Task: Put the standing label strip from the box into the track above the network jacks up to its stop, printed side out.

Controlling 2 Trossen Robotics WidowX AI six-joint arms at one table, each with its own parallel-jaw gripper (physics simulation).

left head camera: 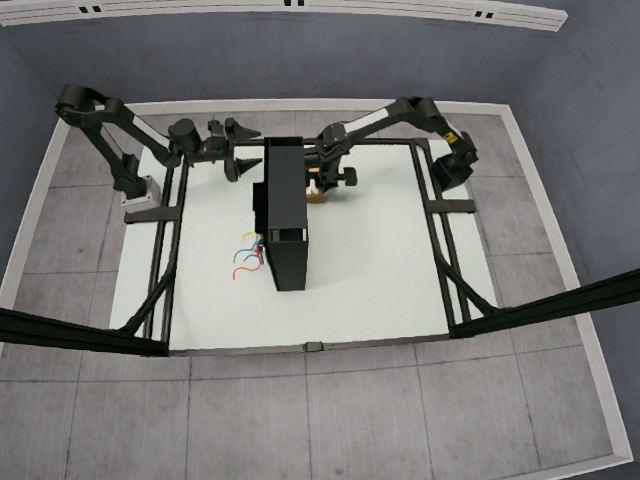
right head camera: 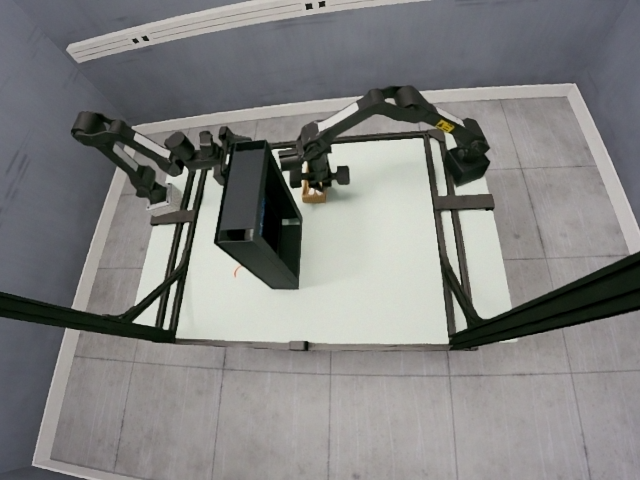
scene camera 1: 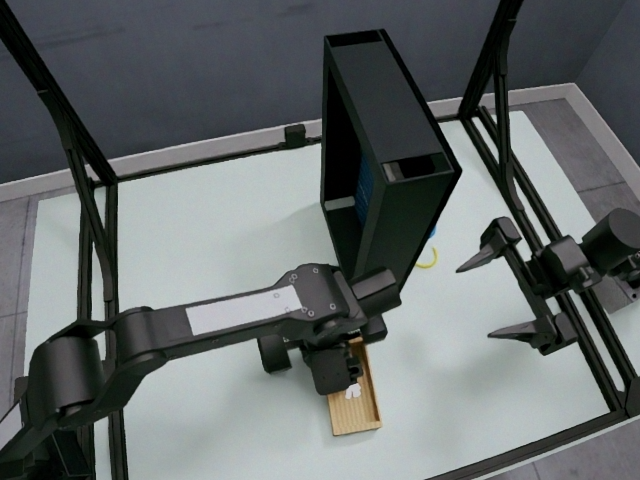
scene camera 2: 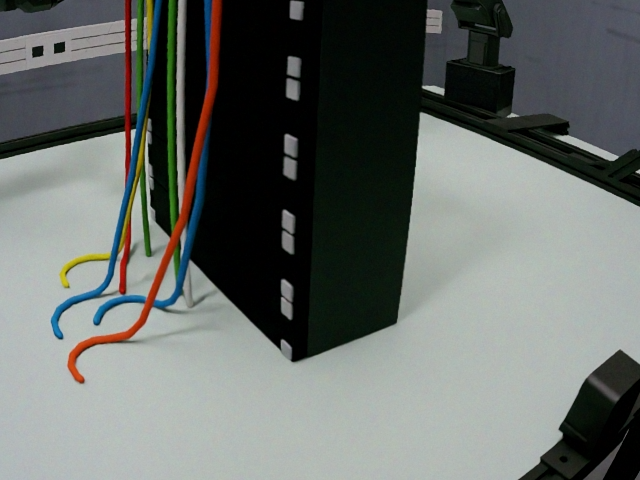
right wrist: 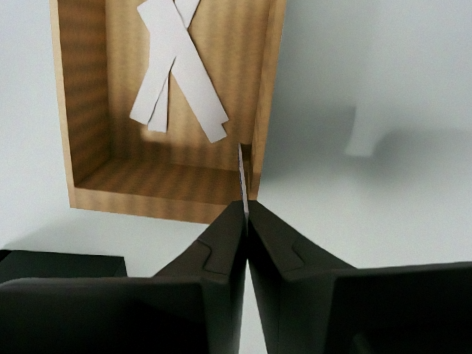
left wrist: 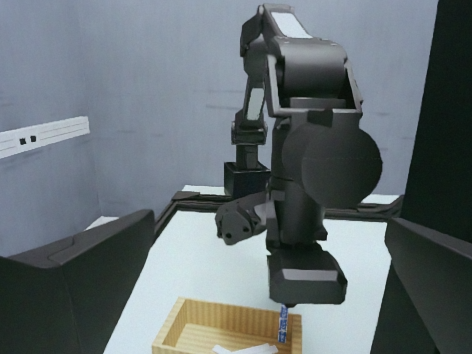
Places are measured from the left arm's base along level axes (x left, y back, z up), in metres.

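Pixels of known places: left gripper, fingertip midpoint: (left head camera: pixel 262 146) (scene camera 1: pixel 471 302) (left wrist: pixel 270 225); right gripper, fingertip midpoint: (left head camera: pixel 323 191) (right head camera: pixel 322 191) (right wrist: pixel 244 212) (left wrist: pixel 289 306); left arm's base at its link origin: (left head camera: pixel 136 189) (right head camera: pixel 158 196); right arm's base at its link origin: (left head camera: pixel 455 164) (right head camera: pixel 468 155) (scene camera 1: pixel 28 463) (scene camera 2: pixel 482 64) (left wrist: pixel 246 166).
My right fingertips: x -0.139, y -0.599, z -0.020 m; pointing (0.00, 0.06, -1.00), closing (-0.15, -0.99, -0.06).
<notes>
Ahead of a thing's pixels: the offset from my right fingertips to its middle.
The label strip @[dx +0.006, dy +0.000, dz -0.017 m] (left wrist: pixel 283 325) (right wrist: pixel 242 175), thin with a blue printed side, stands upright in a corner of the wooden box @[dx +0.068, dy +0.016, dz -0.035 m] (left wrist: pixel 235 317) (right wrist: pixel 150 209) (scene camera 1: pixel 356 426). My right gripper (right wrist: pixel 244 212) is shut on its upper end, above the box's end wall; the lower part still reaches into the box. My left gripper (left head camera: pixel 261 147) (scene camera 1: pixel 473 303) is open and empty, held in the air on the cable side of the black rack @[dx -0.167, dy +0.148, dz +0.145 m] (left head camera: pixel 285 186) (right head camera: pixel 240 191) (scene camera 1: pixel 387 103) (scene camera 2: pixel 361 180). The network jacks and the track cannot be made out in these views.
Several white strips @[dx +0.059, dy +0.026, dz -0.049 m] (right wrist: pixel 170 55) @[dx +0.056, dy +0.017, dz -0.049 m] (scene camera 1: pixel 353 391) lie crossed on the box floor. The tall rack stands between the left gripper and the right arm. Coloured cables, one of them orange (scene camera 2: pixel 199 149), hang down its front to the table. Black frame rails run along the table's sides.
</notes>
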